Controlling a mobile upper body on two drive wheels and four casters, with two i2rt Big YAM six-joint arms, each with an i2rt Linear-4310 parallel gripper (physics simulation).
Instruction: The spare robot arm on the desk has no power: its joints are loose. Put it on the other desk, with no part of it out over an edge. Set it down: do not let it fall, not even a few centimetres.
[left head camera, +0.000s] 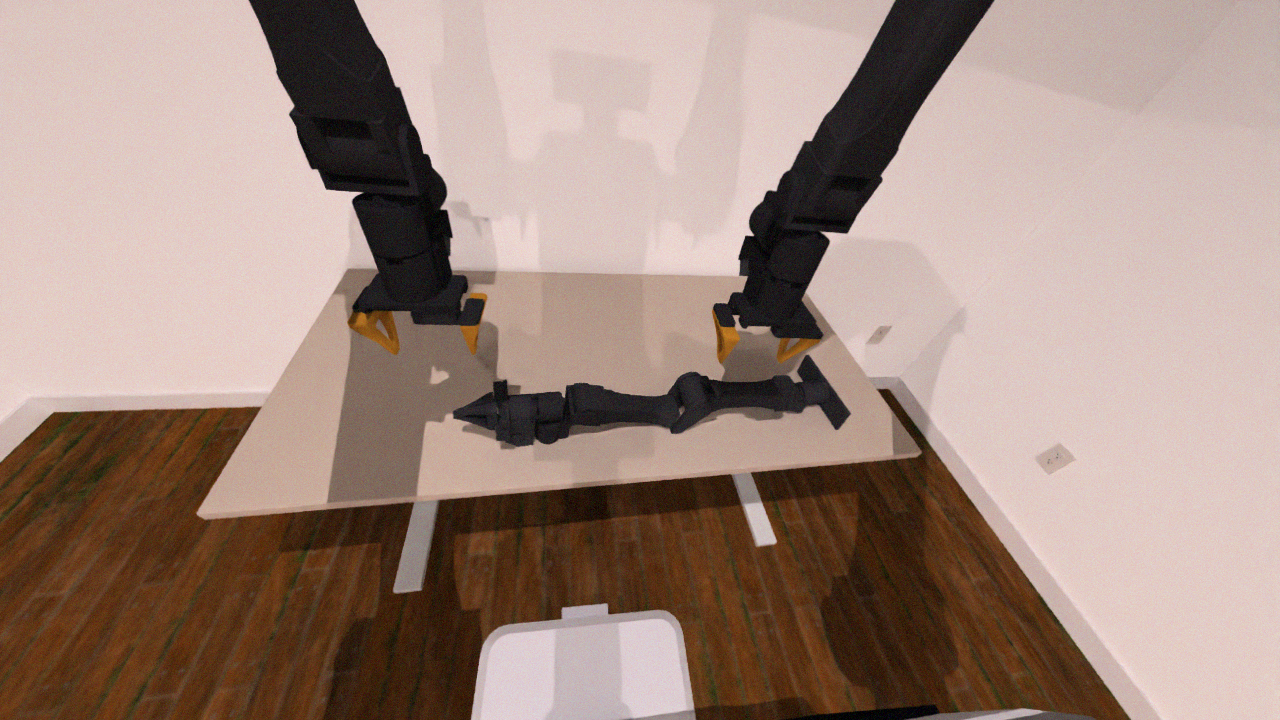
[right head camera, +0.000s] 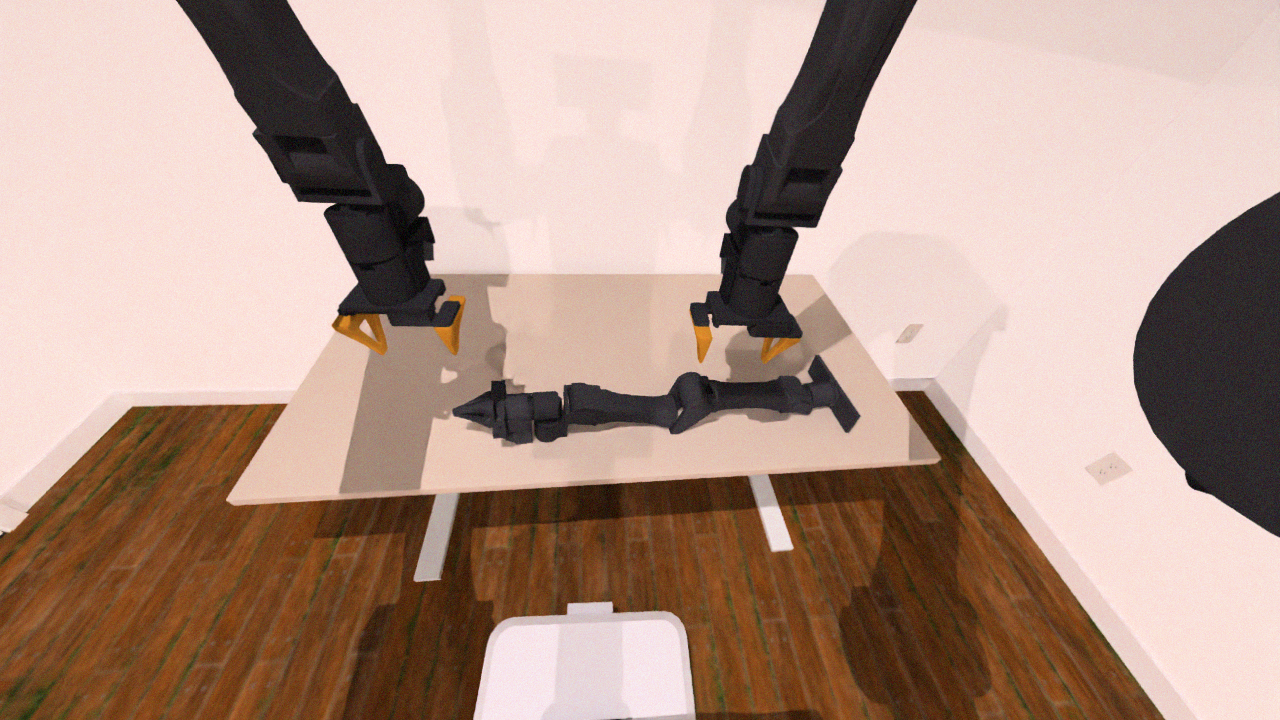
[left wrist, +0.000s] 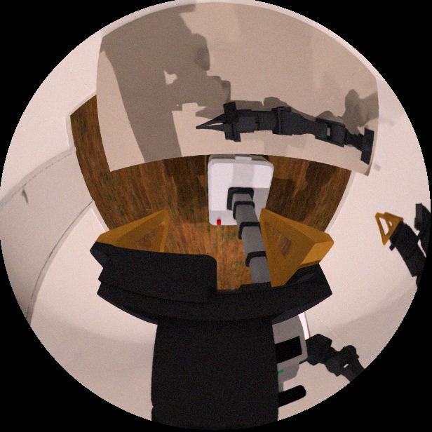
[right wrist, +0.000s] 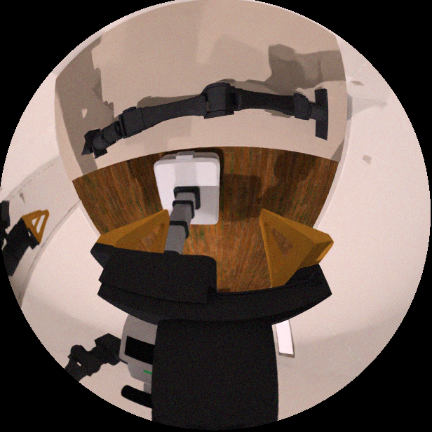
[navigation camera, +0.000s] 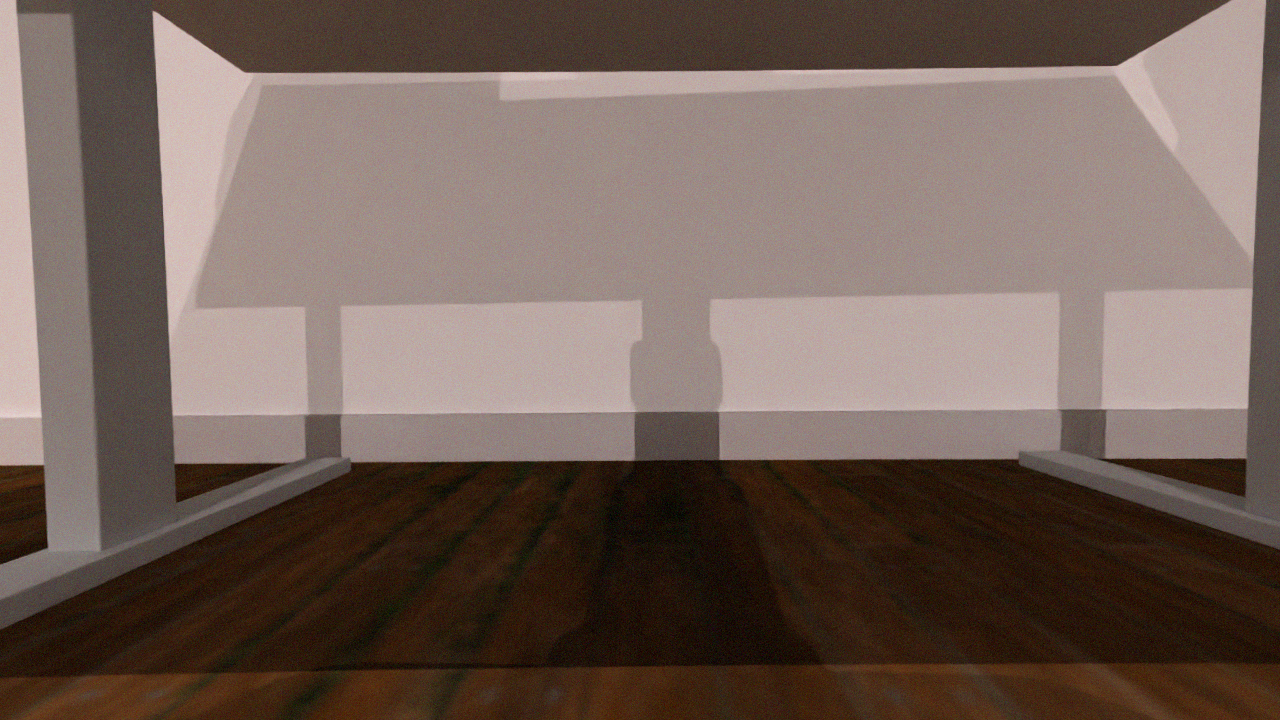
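The black spare arm (left head camera: 626, 409) (right head camera: 626, 407) (left wrist: 300, 123) (right wrist: 175, 107) lies stretched out along the near part of the desk (left head camera: 295, 447) (right head camera: 313, 447) (left wrist: 135, 155) (right wrist: 280, 132). Its pointed gripper end is at the picture's left and its flat base plate at the right, all inside the desk's edges. My left gripper (left head camera: 435, 349) (right head camera: 418, 351) (left wrist: 214, 213) is open and empty, above the desk and beyond the spare arm's pointed end. My right gripper (left head camera: 751, 359) (right head camera: 733, 360) (right wrist: 214, 213) is open and empty, above the desk and beyond the base-plate half. The other desk does not show in these views.
White walls (left head camera: 581, 179) stand behind the desk and at the right. The desk's grey legs (navigation camera: 98, 268) and feet stand on the wooden floor. My white base (left head camera: 581, 671) (right head camera: 586, 667) is in front of the desk's near edge.
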